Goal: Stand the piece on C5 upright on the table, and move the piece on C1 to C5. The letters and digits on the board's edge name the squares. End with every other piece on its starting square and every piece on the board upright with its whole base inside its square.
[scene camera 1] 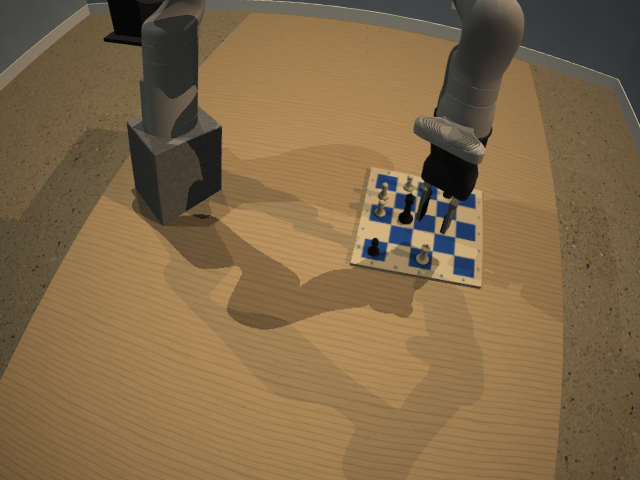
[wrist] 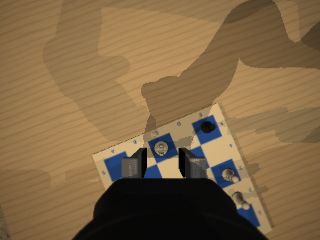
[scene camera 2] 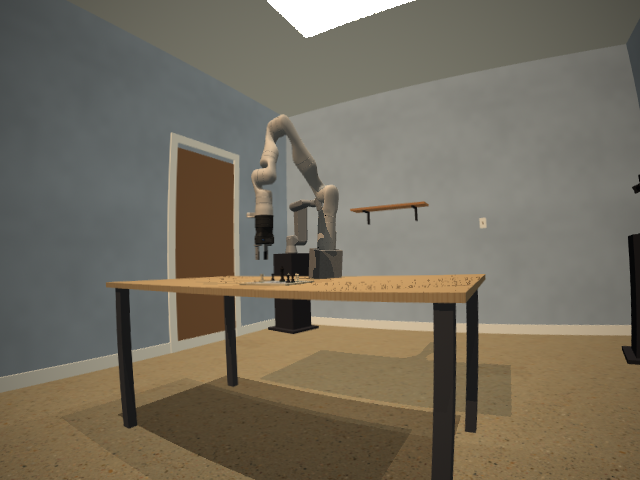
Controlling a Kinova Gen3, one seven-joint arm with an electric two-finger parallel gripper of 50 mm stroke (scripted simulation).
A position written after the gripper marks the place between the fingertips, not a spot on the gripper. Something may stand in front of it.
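Observation:
You can see the gripper (scene camera 1: 432,222), and it's there in the wrist view (wrist: 162,158) too.

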